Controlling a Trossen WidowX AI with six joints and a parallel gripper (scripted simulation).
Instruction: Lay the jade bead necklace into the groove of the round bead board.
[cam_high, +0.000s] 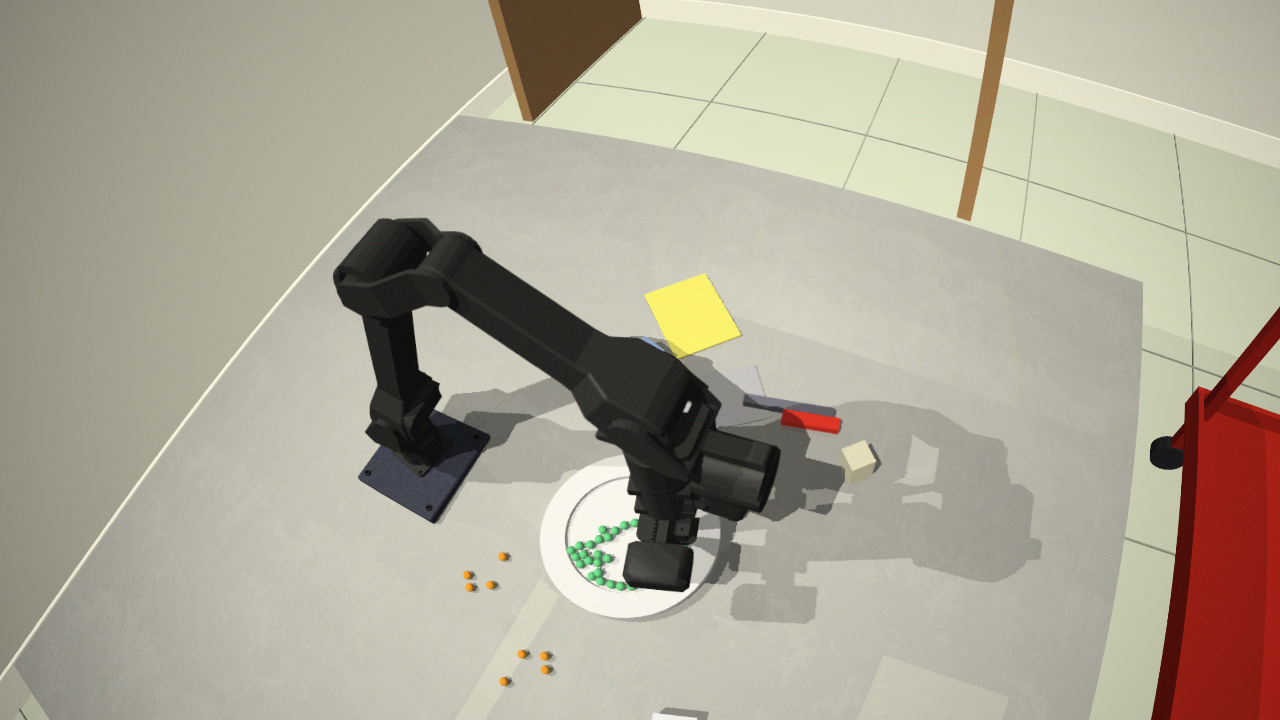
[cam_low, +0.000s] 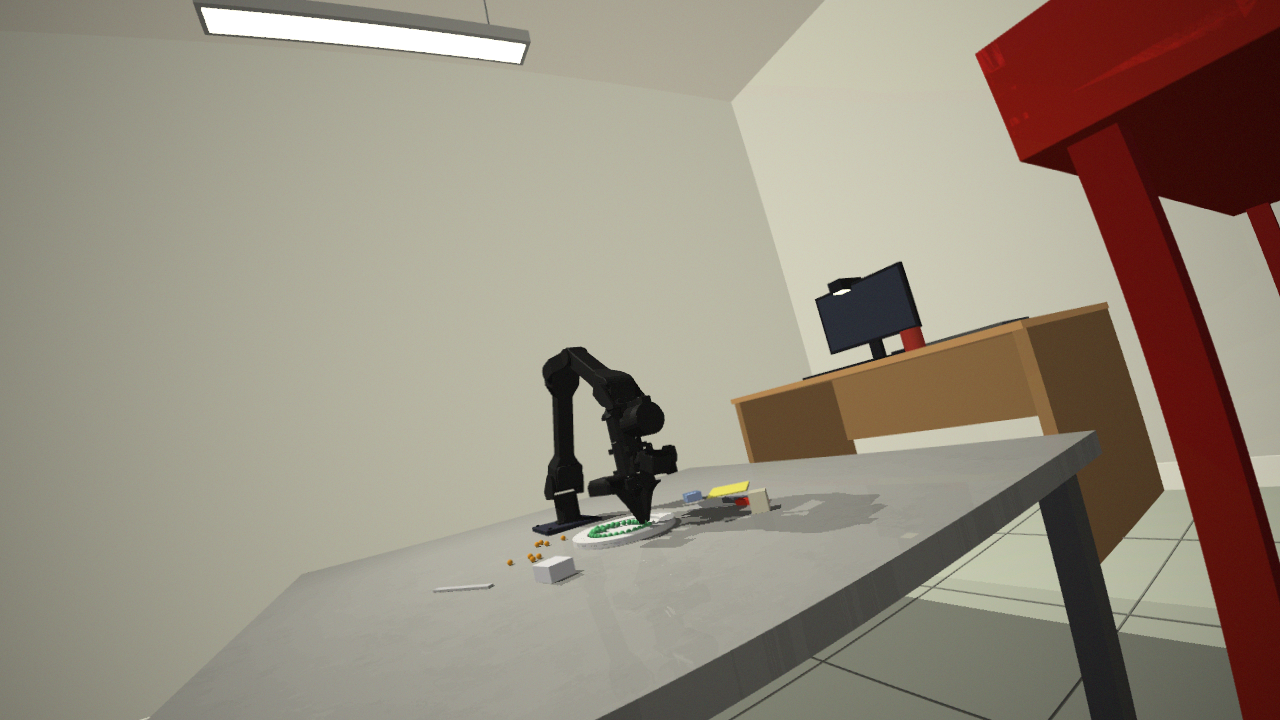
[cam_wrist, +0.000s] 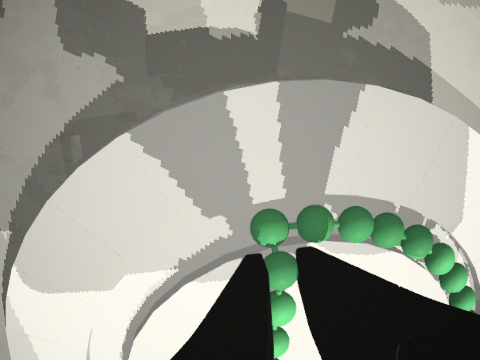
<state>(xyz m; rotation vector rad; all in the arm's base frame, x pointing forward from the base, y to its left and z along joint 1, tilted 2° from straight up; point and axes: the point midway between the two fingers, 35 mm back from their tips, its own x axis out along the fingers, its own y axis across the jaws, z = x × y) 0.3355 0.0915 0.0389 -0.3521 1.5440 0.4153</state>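
The inner disc lies 50 mm behind my gripper tip, 30 mm to the right of it and 10 mm below it. From my gripper tip the other things lie so: grey sheet (60 mm behind, 170 mm to the left, 20 mm below); red bar (30 mm ahead, 200 mm to the left, 10 mm below); bead board (50 mm behind, 30 mm to the right, 10 mm below).
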